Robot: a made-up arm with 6 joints. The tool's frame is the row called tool. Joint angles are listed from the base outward.
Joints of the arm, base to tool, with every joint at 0 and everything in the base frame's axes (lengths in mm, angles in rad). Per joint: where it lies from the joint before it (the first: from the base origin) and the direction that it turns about. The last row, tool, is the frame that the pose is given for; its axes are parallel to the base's.
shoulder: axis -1 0 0 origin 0 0 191.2
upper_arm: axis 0 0 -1 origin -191 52.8 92
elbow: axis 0 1 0 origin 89.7 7.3 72.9
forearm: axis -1 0 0 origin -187.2 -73.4 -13.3
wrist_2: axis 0 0 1 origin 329.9 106.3 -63.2
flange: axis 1 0 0 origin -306.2 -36.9 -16.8
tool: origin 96.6 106 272.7
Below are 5 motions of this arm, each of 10 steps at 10 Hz.
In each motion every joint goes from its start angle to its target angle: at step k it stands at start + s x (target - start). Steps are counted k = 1, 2, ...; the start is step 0. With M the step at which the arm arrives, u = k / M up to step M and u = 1 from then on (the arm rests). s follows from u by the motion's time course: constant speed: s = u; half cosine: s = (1 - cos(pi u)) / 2; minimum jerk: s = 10 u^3 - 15 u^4 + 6 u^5.
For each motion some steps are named. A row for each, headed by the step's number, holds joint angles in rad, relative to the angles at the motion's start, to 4 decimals.
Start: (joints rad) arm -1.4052 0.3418 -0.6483 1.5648 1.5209 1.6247
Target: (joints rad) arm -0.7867 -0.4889 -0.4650 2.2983 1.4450 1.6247
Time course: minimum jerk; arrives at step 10
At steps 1, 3, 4, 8, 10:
1: 0.0053 -0.0071 0.0016 0.0063 -0.0006 0.0000
3: 0.1009 -0.1355 0.0299 0.1196 -0.0124 0.0000
4: 0.1963 -0.2637 0.0582 0.2328 -0.0241 0.0000
8: 0.5827 -0.7826 0.1727 0.6910 -0.0715 0.0000
10: 0.6185 -0.8307 0.1833 0.7335 -0.0759 0.0000

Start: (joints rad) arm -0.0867 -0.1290 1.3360 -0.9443 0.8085 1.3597
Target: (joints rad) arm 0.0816 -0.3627 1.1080 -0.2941 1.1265 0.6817
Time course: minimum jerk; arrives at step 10
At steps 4, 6, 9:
4: 0.0534 -0.0742 -0.0724 0.2064 0.1009 -0.2152
6: 0.1149 -0.1595 -0.1556 0.4438 0.2171 -0.4628
9: 0.1669 -0.2317 -0.2260 0.6446 0.3153 -0.6722

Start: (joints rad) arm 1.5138 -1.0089 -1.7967 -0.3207 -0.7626 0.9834
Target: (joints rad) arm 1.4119 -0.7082 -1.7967 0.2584 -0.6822 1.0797
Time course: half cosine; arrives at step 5
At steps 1, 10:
1: -0.0097 0.0287 0.0000 0.0553 0.0077 0.0092
10: -0.1019 0.3007 0.0000 0.5791 0.0804 0.0963

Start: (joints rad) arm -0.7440 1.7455 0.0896 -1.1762 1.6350 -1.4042
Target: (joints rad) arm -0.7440 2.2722 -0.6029 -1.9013 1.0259 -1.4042
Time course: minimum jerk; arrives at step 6
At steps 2, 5, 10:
2: 0.0000 0.1105 -0.1453 -0.1522 -0.1278 0.0000
5: 0.0000 0.5080 -0.6679 -0.6994 -0.5875 0.0000
10: 0.0000 0.5267 -0.6925 -0.7251 -0.6091 0.0000

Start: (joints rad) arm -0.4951 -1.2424 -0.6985 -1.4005 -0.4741 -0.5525
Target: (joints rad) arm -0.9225 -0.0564 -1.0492 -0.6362 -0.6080 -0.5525
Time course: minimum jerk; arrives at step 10
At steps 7, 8, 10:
7: -0.3577 0.9926 -0.2935 0.6397 -0.1121 0.0000
8: -0.4026 1.1173 -0.3304 0.7200 -0.1261 0.0000
10: -0.4274 1.1860 -0.3507 0.7643 -0.1339 0.0000

